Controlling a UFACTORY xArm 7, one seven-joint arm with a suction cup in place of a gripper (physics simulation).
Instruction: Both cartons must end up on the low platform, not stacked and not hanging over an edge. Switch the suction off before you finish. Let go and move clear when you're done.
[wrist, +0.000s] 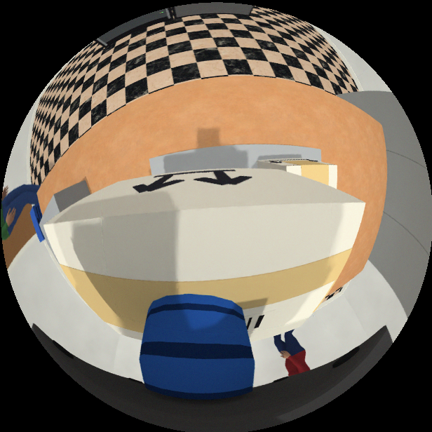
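A large white carton (265, 235) with a tan band and black arrows fills the middle of the wrist view. My suction cup (192, 302), on its blue body, is on this carton and holds it up; the contact itself is hidden. The second carton (315, 175), white with a tan band, shows in part behind the held carton's right end and appears to stand on the right part of the low platform. The low platform (260, 149) is a light grey strip behind the held carton, partly hidden by it, with shadows falling on it.
A grey block (72, 196) shows behind the left end of the held carton, with a blue object (36, 223) near it. An orange-brown surface (260, 110) lies around the platform. A checkered floor (210, 47) is beyond. Figures of people show at the left and lower right.
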